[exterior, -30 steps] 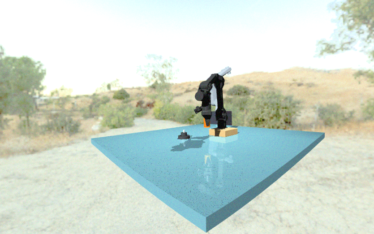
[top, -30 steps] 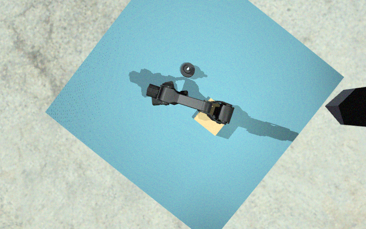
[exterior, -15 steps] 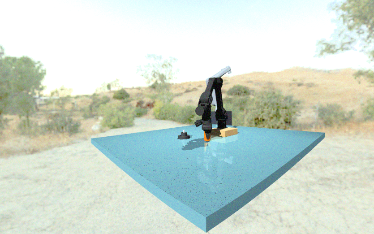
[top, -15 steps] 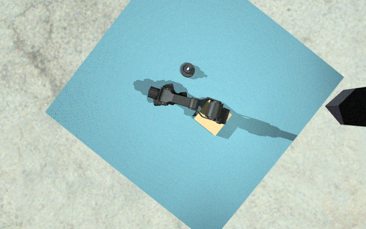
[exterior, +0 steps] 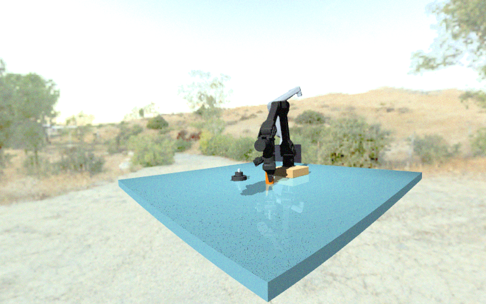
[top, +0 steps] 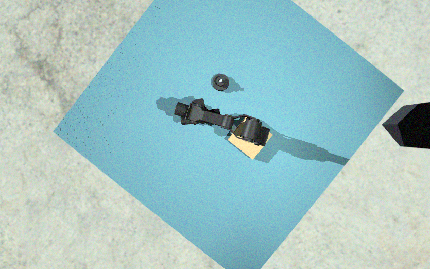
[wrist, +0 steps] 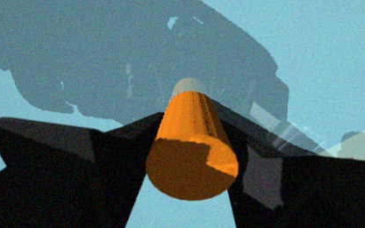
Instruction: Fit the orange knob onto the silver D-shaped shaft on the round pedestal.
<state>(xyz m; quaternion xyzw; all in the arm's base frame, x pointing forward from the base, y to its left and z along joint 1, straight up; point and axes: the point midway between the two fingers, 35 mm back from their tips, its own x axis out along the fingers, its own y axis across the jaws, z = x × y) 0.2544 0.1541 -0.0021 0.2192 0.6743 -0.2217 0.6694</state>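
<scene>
Now: the orange knob 30 mm above my gripper tip. From my gripper tip the other things lie so: round dark pedestal: 70 mm ahead, 190 mm to the right, 20 mm above.
</scene>
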